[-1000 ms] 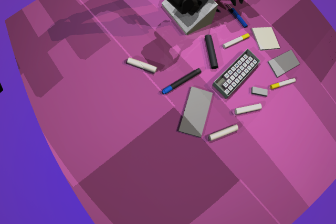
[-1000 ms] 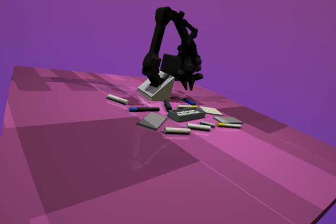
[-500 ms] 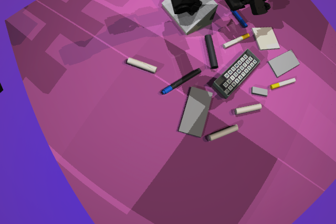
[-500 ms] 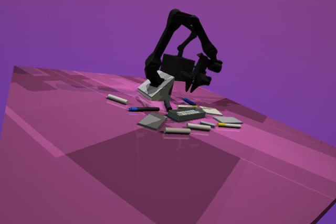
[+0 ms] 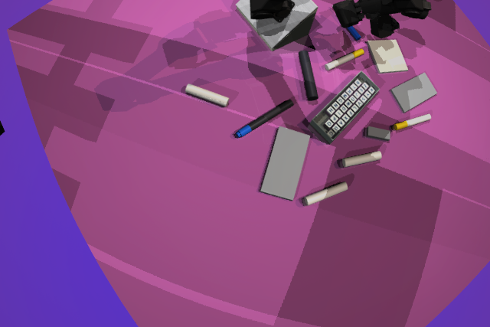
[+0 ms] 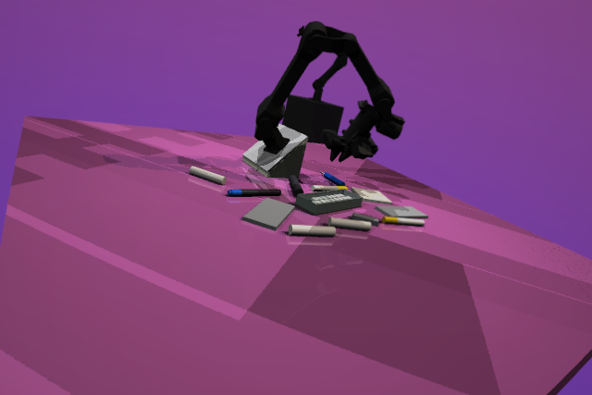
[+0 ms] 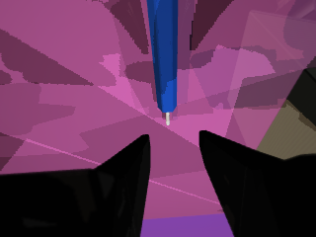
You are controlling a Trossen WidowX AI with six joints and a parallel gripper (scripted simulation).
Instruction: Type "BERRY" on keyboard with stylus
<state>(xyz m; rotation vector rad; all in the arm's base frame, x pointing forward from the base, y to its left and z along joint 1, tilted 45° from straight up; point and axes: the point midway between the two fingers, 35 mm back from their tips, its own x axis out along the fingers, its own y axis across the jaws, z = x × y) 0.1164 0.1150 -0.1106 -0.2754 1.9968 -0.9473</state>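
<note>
Right now my gripper tip is 2 cm past the blue stylus and 6 cm above it. From my gripper tip the other things lie so: white pad (14 cm ahead, 3 cm to the left, 6 cm below); small grey block (27 cm ahead, 16 cm to the right, 6 cm below); blue-tipped black marker (8 cm ahead, 38 cm to the right, 6 cm below).
</note>
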